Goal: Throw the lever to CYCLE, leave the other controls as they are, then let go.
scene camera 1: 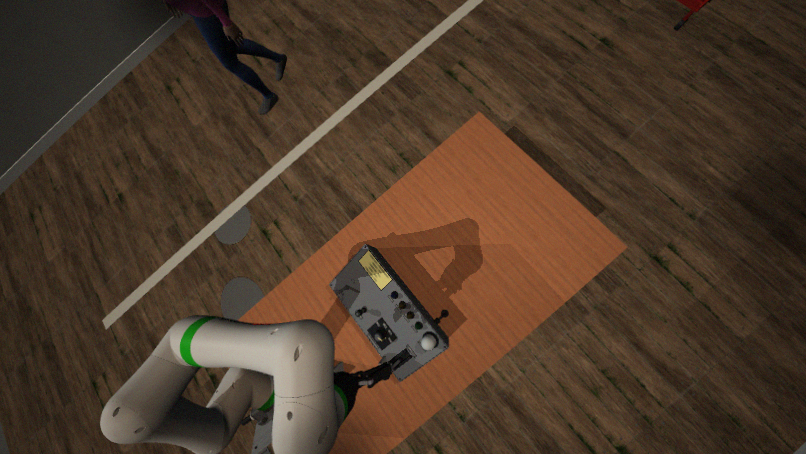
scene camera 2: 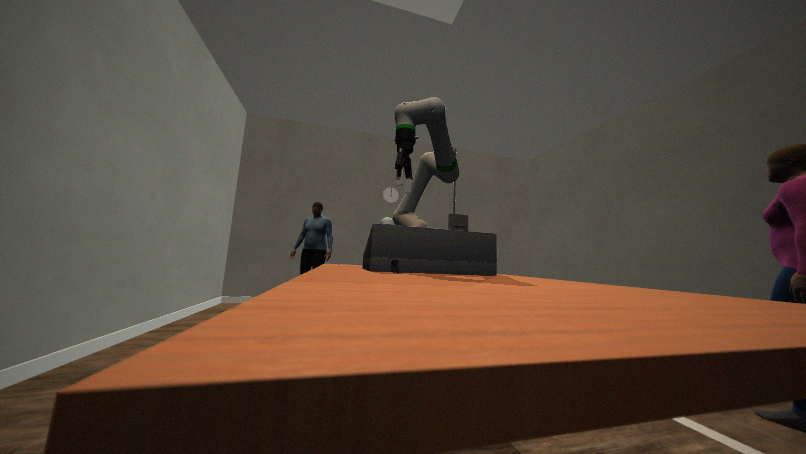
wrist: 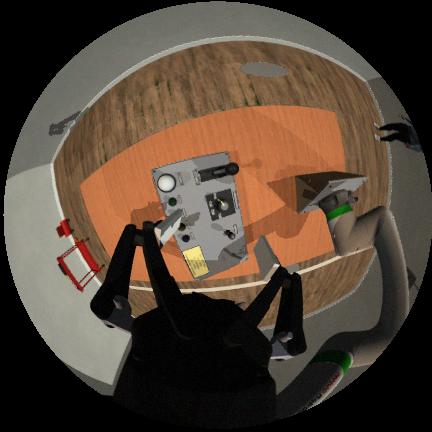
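Observation:
A grey control box (scene camera 1: 420, 360) (scene camera 2: 428, 248) (wrist: 200, 190) stands on the orange table (scene camera 1: 507, 186) (scene camera 2: 394, 321) (wrist: 290, 130). In the wrist view a black lever (wrist: 232, 169) with a ball knob lies along its dark slot at the box's top right, the knob at the box's edge. Its markings are too small to read. In scene camera 1 the fingers cover the knob. My gripper (scene camera 1: 389, 369) (scene camera 2: 403, 179) (wrist: 219, 230) is open and empty, above the box and apart from the lever. In the wrist view one fingertip overlaps the button row and the other shows beyond the box's lower right edge.
The box also carries a white dome (scene camera 1: 428, 341) (wrist: 166, 183), a selector (scene camera 1: 380, 335) (wrist: 221, 205), a toggle (scene camera 1: 360, 311) (wrist: 230, 233), a button row with a green button (scene camera 1: 418, 325) (wrist: 172, 201), and a yellow label (scene camera 1: 375, 270) (wrist: 196, 261). A ball-ended handle (scene camera 1: 444, 313) sticks out sideways.

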